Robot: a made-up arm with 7 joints. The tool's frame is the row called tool.
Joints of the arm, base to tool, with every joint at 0 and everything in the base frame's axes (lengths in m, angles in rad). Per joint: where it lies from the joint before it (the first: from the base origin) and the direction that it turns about. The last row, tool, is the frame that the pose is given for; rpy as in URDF.
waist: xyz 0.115 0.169 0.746 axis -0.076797 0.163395 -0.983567
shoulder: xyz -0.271 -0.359 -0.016 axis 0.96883 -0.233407 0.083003
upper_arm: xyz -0.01 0.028 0.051 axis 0 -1 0
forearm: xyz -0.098 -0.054 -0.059 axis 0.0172 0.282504 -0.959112
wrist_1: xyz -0.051 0.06 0.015 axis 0 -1 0
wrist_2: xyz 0.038 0.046 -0.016 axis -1 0 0
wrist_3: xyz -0.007 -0.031 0.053 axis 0 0 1
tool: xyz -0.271 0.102 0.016 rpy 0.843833 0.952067 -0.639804
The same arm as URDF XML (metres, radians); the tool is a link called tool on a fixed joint. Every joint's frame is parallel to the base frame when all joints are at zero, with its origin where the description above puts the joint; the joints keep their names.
<robot name="arm">
  <link name="base_link"/>
  <link name="link1"/>
  <link name="link2"/>
  <link name="link3"/>
  <link name="link4"/>
  <link name="link5"/>
  <link name="link6"/>
  <link name="link7"/>
  <link name="tool"/>
  <joint name="waist" type="continuous">
    <parent link="base_link"/>
    <child link="link1"/>
    <origin xyz="0.115 0.169 0.746" rpy="0 0 0"/>
    <axis xyz="-0.076797 0.163395 -0.983567"/>
  </joint>
  <joint name="shoulder" type="continuous">
    <parent link="link1"/>
    <child link="link2"/>
    <origin xyz="-0.271 -0.359 -0.016" rpy="0 0 0"/>
    <axis xyz="0.96883 -0.233407 0.083003"/>
  </joint>
  <joint name="upper_arm" type="continuous">
    <parent link="link2"/>
    <child link="link3"/>
    <origin xyz="-0.01 0.028 0.051" rpy="0 0 0"/>
    <axis xyz="0 -1 0"/>
  </joint>
  <joint name="forearm" type="continuous">
    <parent link="link3"/>
    <child link="link4"/>
    <origin xyz="-0.098 -0.054 -0.059" rpy="0 0 0"/>
    <axis xyz="0.0172 0.282504 -0.959112"/>
  </joint>
  <joint name="wrist_1" type="continuous">
    <parent link="link4"/>
    <child link="link5"/>
    <origin xyz="-0.051 0.06 0.015" rpy="0 0 0"/>
    <axis xyz="0 -1 0"/>
  </joint>
  <joint name="wrist_2" type="continuous">
    <parent link="link5"/>
    <child link="link6"/>
    <origin xyz="0.038 0.046 -0.016" rpy="0 0 0"/>
    <axis xyz="-1 0 0"/>
  </joint>
  <joint name="wrist_3" type="continuous">
    <parent link="link6"/>
    <child link="link7"/>
    <origin xyz="-0.007 -0.031 0.053" rpy="0 0 0"/>
    <axis xyz="0 0 1"/>
  </joint>
  <joint name="tool_fixed" type="fixed">
    <parent link="link7"/>
    <child link="tool"/>
    <origin xyz="-0.271 0.102 0.016" rpy="0.8438 0.9521 -0.6398"/>
  </joint>
</robot>

